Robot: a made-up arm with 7 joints. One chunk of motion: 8 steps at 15 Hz.
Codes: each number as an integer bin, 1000 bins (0 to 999) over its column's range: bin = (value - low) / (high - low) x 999, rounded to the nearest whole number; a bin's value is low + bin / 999 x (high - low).
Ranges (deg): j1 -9.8..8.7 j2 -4..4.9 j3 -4.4..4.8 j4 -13.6..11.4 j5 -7.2..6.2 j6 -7..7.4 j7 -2..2
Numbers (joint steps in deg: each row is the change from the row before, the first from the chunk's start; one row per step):
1: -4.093 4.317 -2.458 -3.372 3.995 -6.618 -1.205
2: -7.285 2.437 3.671 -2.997 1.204 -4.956 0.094
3: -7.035 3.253 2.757 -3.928 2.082 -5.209 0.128
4: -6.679 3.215 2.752 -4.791 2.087 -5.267 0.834
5: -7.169 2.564 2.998 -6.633 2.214 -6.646 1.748
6: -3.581 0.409 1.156 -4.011 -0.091 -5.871 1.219
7: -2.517 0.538 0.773 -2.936 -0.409 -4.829 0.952
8: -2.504 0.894 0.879 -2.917 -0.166 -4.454 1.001
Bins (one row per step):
1: 308 934 211 409 835 27 199
2: 136 723 876 424 627 142 523
3: 149 814 777 386 692 124 531
4: 169 810 777 352 692 120 708
5: 142 737 803 278 702 25 936
6: 336 495 603 383 530 78 804
7: 393 509 562 426 506 151 737
8: 394 549 573 427 524 177 749

